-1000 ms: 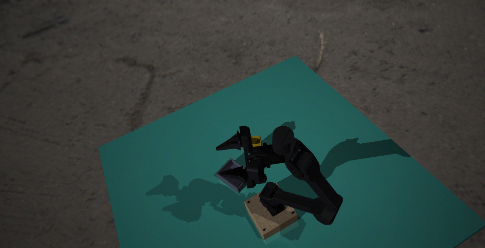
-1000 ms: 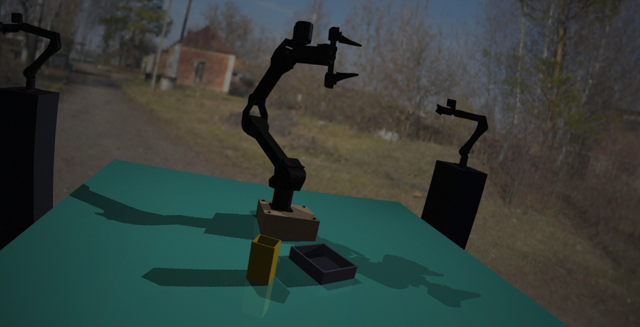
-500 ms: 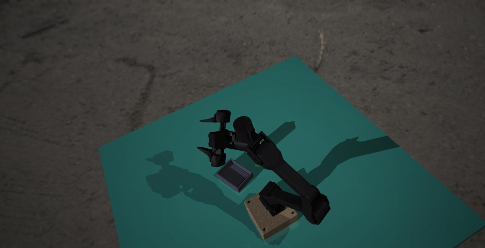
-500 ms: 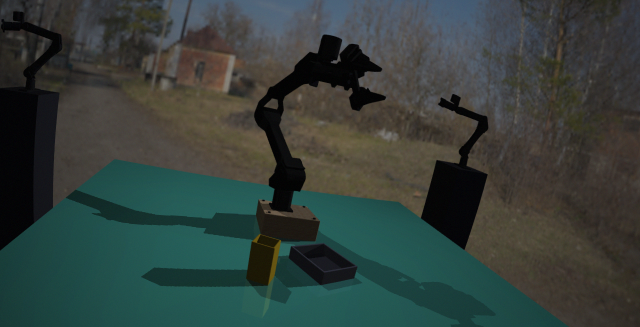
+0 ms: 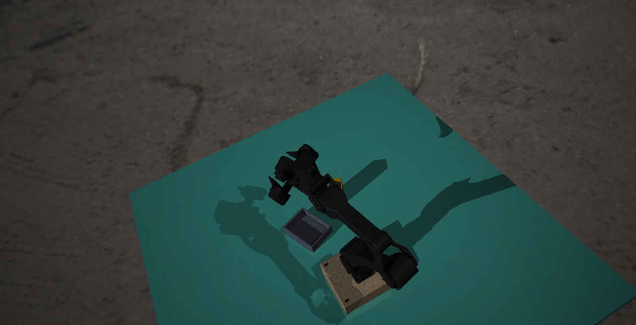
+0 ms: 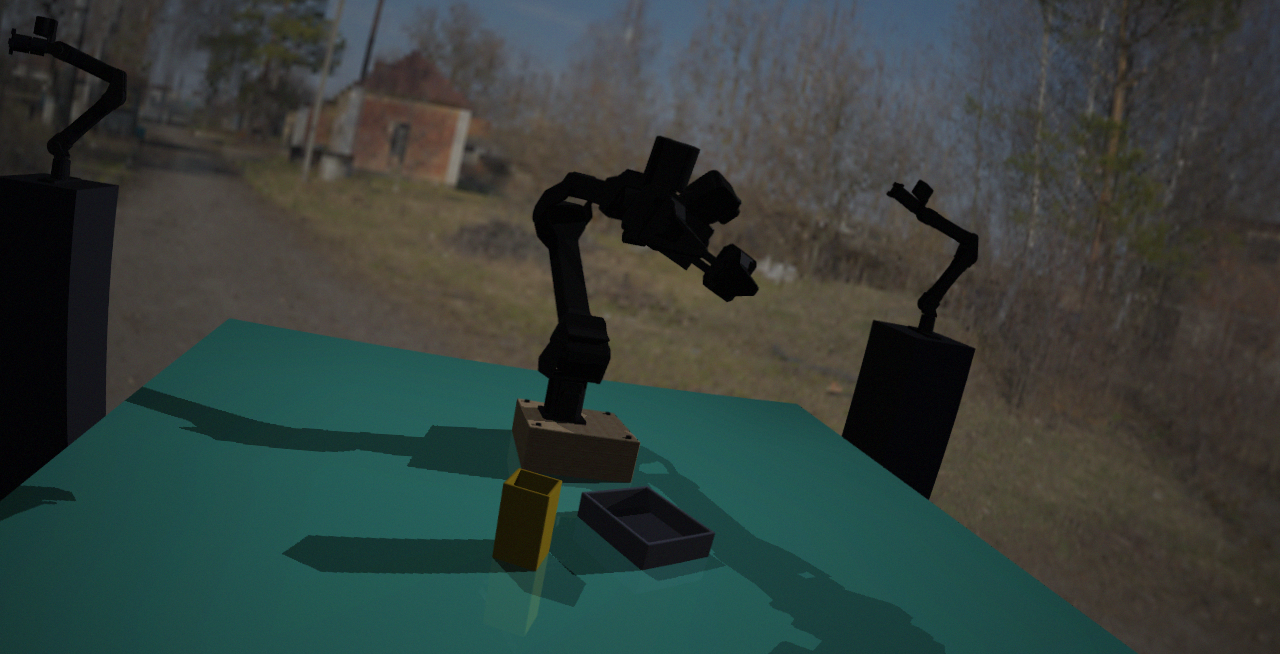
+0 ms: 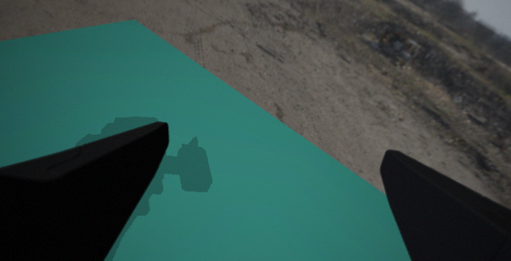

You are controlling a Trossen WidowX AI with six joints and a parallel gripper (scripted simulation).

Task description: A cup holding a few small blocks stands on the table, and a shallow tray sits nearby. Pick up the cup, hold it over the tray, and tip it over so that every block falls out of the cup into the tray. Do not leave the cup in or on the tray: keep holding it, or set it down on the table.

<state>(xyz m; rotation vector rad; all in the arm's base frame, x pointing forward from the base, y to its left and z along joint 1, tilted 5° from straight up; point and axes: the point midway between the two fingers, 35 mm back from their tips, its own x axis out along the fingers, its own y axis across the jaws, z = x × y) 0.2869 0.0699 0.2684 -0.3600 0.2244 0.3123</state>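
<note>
Right now the yellow square cup is 3 cm ahead of my gripper tip, 17 cm to the right of it and 32 cm below it.
</note>
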